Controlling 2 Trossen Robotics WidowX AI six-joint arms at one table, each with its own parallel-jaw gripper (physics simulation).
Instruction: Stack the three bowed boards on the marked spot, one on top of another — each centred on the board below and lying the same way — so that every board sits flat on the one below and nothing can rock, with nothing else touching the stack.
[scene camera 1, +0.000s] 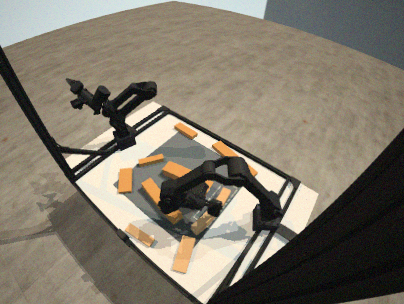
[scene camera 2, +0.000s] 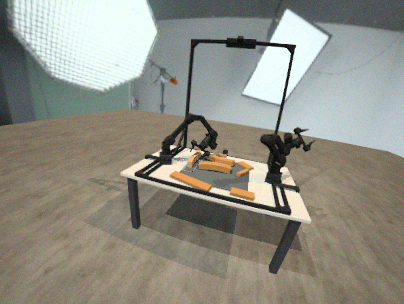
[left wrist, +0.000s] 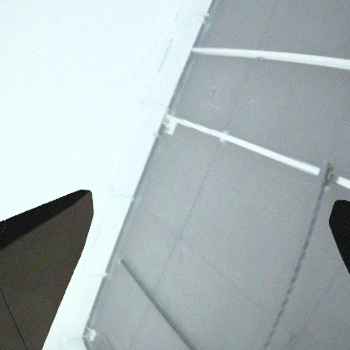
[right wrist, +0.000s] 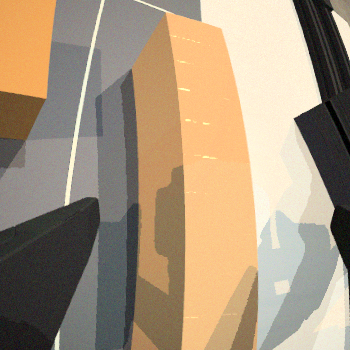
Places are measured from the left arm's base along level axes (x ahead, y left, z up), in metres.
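Pixels of known places: left gripper, between the fingertips: (scene camera 1: 69, 81) (scene camera 2: 312, 134) (left wrist: 216, 207); right gripper, between the fingertips: (scene camera 2: 194, 155) (right wrist: 219, 213); left arm's base, origin of its link: (scene camera 1: 122, 133) (scene camera 2: 274, 172); right arm's base, origin of its link: (scene camera 1: 268, 214) (scene camera 2: 165, 153).
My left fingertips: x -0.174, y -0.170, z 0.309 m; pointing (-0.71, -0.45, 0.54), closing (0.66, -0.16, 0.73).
Ahead of a thing's pixels: the offset from my left fingertips to its top centre. "spot": to the spot under its first point.
A bowed orange board {0.323 m left, 0.800 m ahead, 0.326 m down} (right wrist: 215, 150) (scene camera 1: 201, 224) (scene camera 2: 193, 161) lies between the spread fingers of my right gripper (right wrist: 219, 213) (scene camera 2: 199, 151), which is open and low over it. The board's long edges curve in the right wrist view; the arm hides part of it in scene camera 1. A thin pale line (right wrist: 81, 120) of the marked outline runs left of the board; how fully the board covers the spot I cannot tell. Another orange board {spot: 0.369 m left, 0.704 m ahead, 0.332 m down} (right wrist: 25, 45) shows at the upper left. My left gripper (left wrist: 216, 207) (scene camera 1: 71, 92) (scene camera 2: 309, 136) is open and empty, raised away from the table.
Several more orange pieces lie around on the grey mat and white table, among them a board (scene camera 1: 176, 170), a board {0.068 m left, 0.434 m ahead, 0.361 m down} (scene camera 1: 125, 180), a board {0.121 m left, 0.890 m ahead, 0.359 m down} (scene camera 1: 184, 254) and a long board {0.609 m left, 0.624 m ahead, 0.353 m down} (scene camera 2: 190, 181). Black rails (scene camera 2: 210, 196) edge the table, and a tall black frame (scene camera 2: 189, 90) stands over it.
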